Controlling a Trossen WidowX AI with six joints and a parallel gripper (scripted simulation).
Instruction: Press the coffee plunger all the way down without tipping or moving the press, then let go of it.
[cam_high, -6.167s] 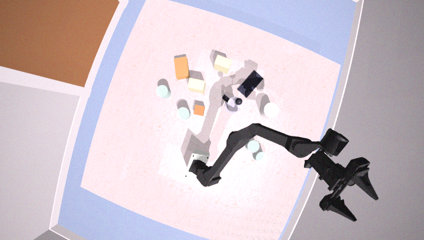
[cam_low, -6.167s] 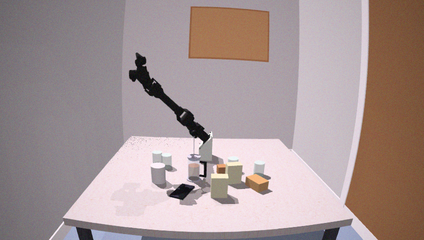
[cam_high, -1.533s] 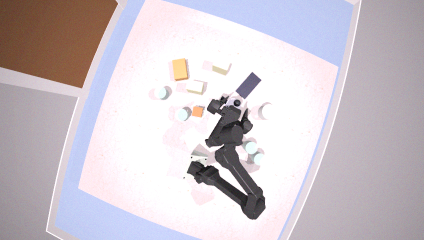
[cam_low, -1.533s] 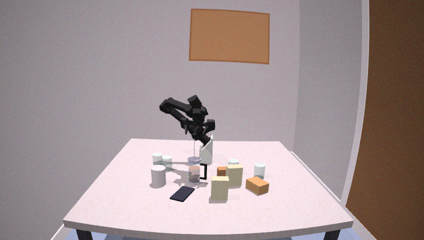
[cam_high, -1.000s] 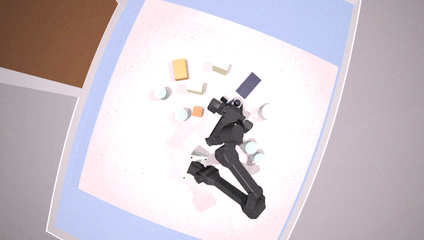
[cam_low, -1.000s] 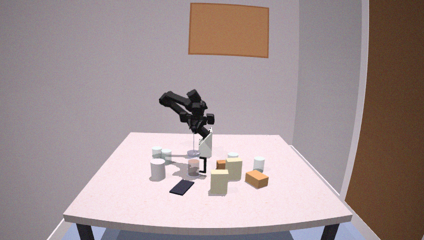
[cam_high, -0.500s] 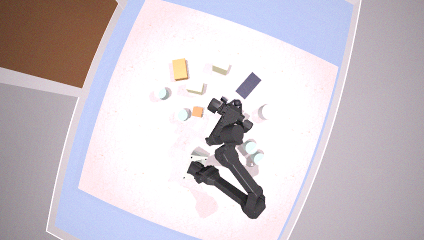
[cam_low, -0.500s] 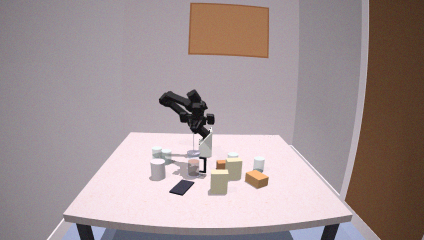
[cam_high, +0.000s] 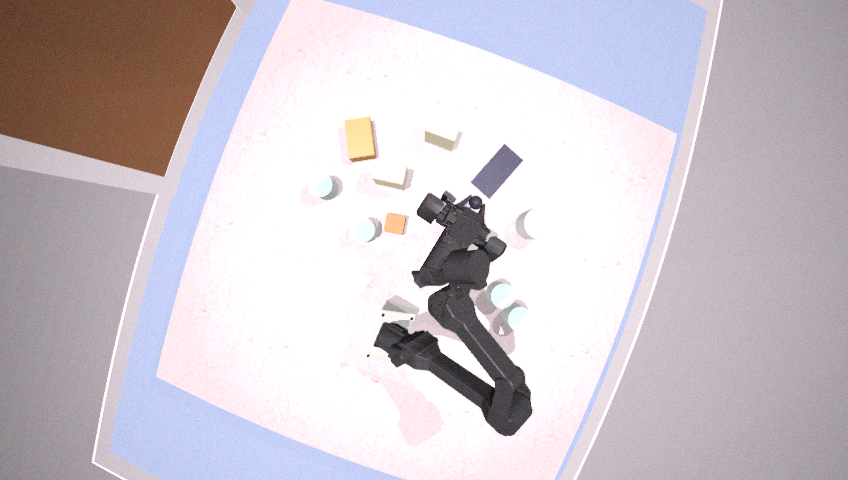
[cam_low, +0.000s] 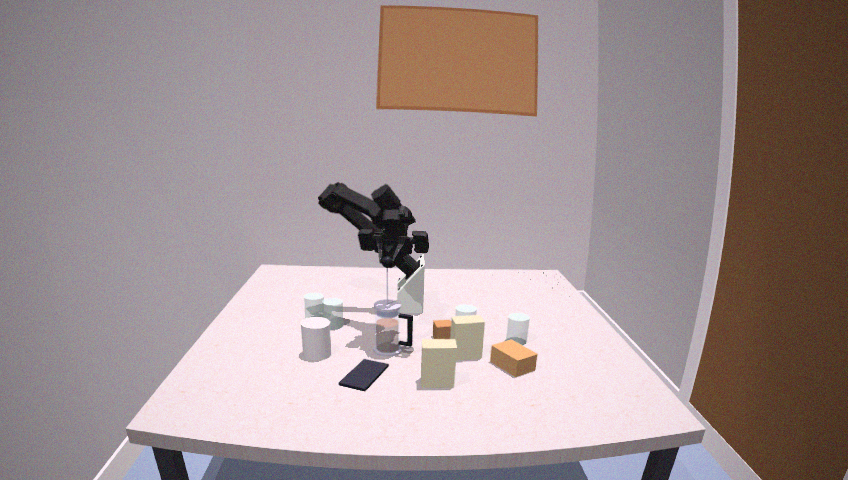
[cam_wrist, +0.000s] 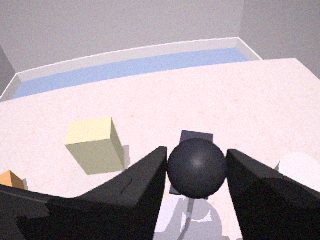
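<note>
The coffee press lies 10 mm behind my gripper tip, 20 mm to the left of it and 130 mm below it. The rest, counted from my gripper tip: dark tablet 140 mm ahead, 40 mm to the right, 260 mm below; then white cylinder 40 mm ahead, 190 mm to the right, 210 mm below.
</note>
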